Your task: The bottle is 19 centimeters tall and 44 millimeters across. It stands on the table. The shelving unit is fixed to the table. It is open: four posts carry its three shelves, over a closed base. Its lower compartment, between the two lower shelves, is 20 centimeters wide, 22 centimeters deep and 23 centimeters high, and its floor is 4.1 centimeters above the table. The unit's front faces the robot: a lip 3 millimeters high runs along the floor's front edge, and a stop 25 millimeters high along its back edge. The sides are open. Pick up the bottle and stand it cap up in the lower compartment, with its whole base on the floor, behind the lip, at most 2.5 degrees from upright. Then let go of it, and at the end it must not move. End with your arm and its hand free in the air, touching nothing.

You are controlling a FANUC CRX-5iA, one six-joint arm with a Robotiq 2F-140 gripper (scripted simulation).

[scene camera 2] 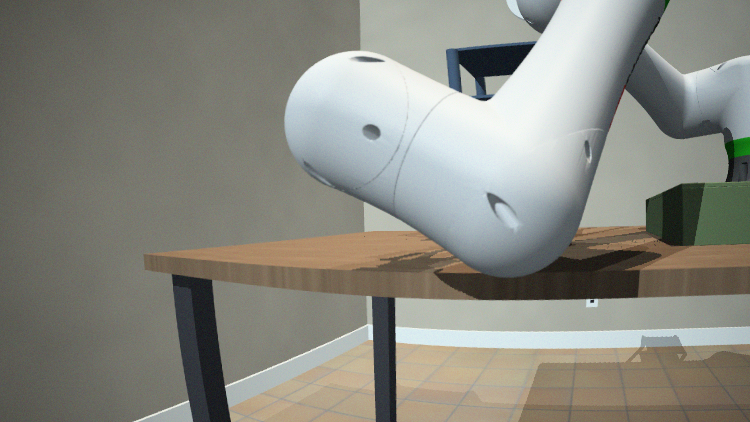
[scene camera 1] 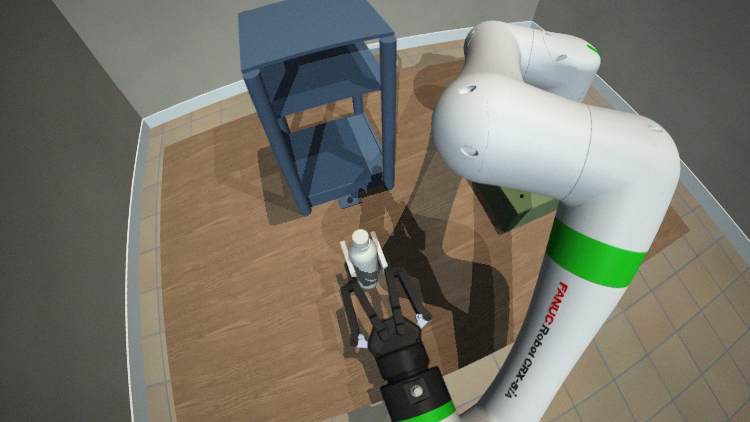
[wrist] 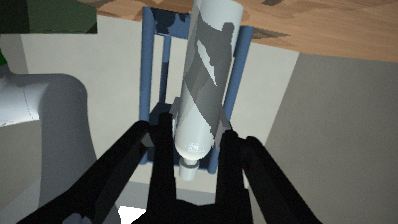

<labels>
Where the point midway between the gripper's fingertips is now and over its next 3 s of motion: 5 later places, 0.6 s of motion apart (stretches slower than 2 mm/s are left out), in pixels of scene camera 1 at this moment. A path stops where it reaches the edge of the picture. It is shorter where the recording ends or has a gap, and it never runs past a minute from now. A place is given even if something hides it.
The gripper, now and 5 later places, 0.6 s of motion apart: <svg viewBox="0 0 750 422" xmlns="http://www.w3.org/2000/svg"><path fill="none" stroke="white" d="M357 239L355 228L353 222L347 204L339 182L336 172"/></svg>
</labels>
